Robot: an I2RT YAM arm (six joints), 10 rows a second.
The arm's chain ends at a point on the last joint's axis. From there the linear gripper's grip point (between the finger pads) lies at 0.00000 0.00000 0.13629 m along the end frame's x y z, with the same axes.
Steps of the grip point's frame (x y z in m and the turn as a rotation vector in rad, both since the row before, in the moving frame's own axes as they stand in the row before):
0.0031, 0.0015, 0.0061, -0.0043, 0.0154, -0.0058
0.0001, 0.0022, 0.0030, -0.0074, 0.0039, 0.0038
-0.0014, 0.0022, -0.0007, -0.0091, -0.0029, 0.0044
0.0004, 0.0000, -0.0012, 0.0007, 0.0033, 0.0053
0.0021, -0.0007, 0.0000, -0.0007, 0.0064, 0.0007
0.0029, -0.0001, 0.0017, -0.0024, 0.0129, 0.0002
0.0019, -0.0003, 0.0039, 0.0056, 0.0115, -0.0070
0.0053, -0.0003, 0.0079, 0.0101, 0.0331, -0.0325
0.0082, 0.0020, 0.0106, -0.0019, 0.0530, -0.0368
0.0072, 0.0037, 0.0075, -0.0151, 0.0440, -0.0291
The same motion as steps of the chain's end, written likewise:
0.0010, 0.0009, 0.0061, -0.0043, 0.0154, -0.0058
-0.0004, 0.0012, 0.0030, -0.0074, 0.0039, 0.0038
-0.0010, 0.0010, -0.0007, -0.0091, -0.0029, 0.0044
-0.0001, 0.0001, -0.0012, 0.0007, 0.0033, 0.0053
0.0012, -0.0008, 0.0000, -0.0007, 0.0064, 0.0007
0.0011, -0.0004, 0.0017, -0.0024, 0.0129, 0.0002
0.0003, 0.0005, 0.0039, 0.0056, 0.0115, -0.0070
0.0008, 0.0011, 0.0080, 0.0101, 0.0331, -0.0325
0.0010, 0.0019, 0.0108, -0.0019, 0.0530, -0.0368
0.0012, 0.0017, 0.0076, -0.0151, 0.0440, -0.0291

